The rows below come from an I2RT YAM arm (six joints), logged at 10 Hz.
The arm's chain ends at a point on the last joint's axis. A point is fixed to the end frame.
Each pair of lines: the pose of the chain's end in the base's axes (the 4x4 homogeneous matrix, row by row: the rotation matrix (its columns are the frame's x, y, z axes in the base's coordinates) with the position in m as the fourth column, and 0 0 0 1 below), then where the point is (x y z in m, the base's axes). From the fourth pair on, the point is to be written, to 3 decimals.
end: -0.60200 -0.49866 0.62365 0.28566; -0.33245 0.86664 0.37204 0.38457; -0.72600 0.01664 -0.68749 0.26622; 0 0 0 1
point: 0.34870 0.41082 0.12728
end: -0.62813 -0.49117 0.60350 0.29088; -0.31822 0.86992 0.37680 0.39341; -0.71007 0.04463 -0.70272 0.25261; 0 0 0 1
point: 0.34950 0.42108 0.11202
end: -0.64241 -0.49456 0.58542 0.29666; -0.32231 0.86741 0.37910 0.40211; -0.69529 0.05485 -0.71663 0.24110; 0 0 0 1
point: 0.35193 0.42992 0.09919
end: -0.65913 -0.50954 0.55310 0.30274; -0.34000 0.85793 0.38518 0.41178; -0.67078 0.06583 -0.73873 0.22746; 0 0 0 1
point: 0.353 0.440 0.084
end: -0.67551 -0.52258 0.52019 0.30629; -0.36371 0.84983 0.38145 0.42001; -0.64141 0.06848 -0.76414 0.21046; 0 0 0 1
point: 0.351 0.446 0.064
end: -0.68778 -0.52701 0.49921 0.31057; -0.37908 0.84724 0.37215 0.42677; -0.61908 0.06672 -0.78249 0.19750; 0 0 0 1
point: 0.351 0.451 0.050
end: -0.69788 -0.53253 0.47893 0.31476; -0.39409 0.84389 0.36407 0.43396; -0.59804 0.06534 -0.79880 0.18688; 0 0 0 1
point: 0.352 0.456 0.038
